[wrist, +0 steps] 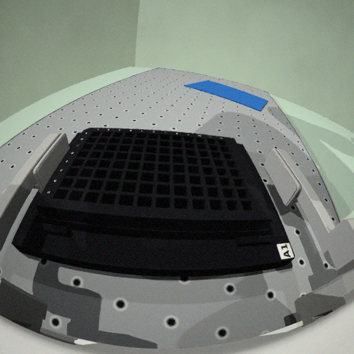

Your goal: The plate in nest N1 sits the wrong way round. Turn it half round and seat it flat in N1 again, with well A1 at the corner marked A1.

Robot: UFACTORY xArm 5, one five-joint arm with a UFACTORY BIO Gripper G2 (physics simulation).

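The black plate [155, 172] with a grid of square wells sits in the black nest [165, 252], between the gripper's fingers in the wrist view. Small white marks run along the plate's far and left edges. The nest's white A1 label [285, 251] is at its near right corner. My gripper [168, 171] is open, one finger pad to the left of the plate and one to the right, with a gap beside the plate on the right. Whether the left pad touches the plate is hard to tell. The underside of the plate is hidden in the nest.
A grey deck [170, 300] with a grid of holes lies under the nest. A flat blue rectangle [230, 95] lies on the deck at the far right. Shadows fall across the deck near the nest. Pale green walls [240, 40] stand behind.
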